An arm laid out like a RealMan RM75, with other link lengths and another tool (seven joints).
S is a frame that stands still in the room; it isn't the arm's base.
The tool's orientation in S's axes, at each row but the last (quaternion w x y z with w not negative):
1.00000 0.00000 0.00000 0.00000
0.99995 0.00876 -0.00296 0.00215
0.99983 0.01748 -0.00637 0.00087
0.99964 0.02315 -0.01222 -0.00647
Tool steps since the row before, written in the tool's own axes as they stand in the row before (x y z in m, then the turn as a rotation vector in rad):
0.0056 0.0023 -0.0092 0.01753 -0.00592 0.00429
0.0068 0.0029 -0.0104 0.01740 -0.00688 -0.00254
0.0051 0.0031 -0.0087 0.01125 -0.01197 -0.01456
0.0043 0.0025 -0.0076 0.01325 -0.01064 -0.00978
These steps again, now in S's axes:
0.0056 0.0023 -0.0092 0.01753 -0.00592 0.00429
0.0068 0.0031 -0.0103 0.01744 -0.00676 -0.00256
0.0052 0.0034 -0.0085 0.01146 -0.01144 -0.01482
0.0045 0.0028 -0.0074 0.01336 -0.01036 -0.00994

